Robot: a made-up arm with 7 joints.
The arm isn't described. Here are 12 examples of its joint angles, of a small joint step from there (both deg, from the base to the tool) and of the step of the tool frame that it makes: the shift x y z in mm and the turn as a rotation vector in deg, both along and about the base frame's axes.
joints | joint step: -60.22 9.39 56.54 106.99 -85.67 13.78 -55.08 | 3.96 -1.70 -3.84 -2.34 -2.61 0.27 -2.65
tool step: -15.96 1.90 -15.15 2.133 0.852 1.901
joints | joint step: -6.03 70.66 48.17 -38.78 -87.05 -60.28 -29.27 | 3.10 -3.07 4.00 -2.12 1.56 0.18 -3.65
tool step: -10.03 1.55 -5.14 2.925 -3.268 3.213
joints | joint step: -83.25 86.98 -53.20 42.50 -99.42 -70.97 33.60 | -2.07 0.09 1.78 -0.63 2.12 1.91 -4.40
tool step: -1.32 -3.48 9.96 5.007 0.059 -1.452
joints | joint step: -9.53 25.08 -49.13 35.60 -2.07 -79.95 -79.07 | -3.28 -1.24 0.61 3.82 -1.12 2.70 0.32
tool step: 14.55 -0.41 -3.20 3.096 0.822 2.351
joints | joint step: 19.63 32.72 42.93 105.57 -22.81 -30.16 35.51 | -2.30 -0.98 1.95 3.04 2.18 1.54 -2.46
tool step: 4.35 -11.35 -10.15 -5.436 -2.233 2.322
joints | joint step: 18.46 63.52 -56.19 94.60 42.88 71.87 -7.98 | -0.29 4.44 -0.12 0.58 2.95 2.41 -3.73
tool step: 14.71 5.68 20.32 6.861 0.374 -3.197
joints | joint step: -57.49 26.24 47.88 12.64 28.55 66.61 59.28 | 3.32 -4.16 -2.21 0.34 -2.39 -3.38 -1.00
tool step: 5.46 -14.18 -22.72 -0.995 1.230 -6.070
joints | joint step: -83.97 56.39 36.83 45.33 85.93 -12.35 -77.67 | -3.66 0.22 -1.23 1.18 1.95 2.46 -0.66
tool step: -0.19 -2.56 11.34 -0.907 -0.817 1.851
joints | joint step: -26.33 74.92 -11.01 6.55 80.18 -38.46 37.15 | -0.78 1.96 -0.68 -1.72 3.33 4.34 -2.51
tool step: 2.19 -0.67 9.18 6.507 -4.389 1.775
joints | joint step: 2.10 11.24 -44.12 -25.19 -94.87 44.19 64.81 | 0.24 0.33 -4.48 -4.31 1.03 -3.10 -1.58
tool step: -8.81 -4.95 11.90 -4.873 -1.964 -0.720
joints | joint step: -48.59 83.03 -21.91 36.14 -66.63 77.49 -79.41 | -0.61 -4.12 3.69 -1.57 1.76 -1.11 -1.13
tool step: 11.84 -11.03 -5.22 -3.233 -4.216 -3.955
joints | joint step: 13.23 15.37 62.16 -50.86 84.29 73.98 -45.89 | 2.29 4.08 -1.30 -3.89 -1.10 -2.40 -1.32
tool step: 4.34 -5.27 13.70 4.574 2.781 -7.248
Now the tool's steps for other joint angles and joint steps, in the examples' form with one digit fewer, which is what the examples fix.
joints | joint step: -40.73 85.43 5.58 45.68 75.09 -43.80 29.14 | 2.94 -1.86 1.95 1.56 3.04 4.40 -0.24
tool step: -3.3 7.6 -13.1 1.15 0.32 5.24
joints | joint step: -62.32 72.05 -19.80 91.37 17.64 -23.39 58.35 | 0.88 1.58 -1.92 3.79 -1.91 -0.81 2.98
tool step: -16.0 8.0 0.0 2.05 -0.74 4.55
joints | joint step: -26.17 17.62 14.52 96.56 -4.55 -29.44 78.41 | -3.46 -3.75 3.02 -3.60 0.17 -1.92 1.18
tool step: 29.3 -21.6 2.1 -2.45 -8.69 0.70
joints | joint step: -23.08 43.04 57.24 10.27 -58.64 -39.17 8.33 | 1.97 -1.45 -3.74 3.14 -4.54 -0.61 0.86
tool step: 5.8 0.9 -19.8 -6.47 2.33 -3.02
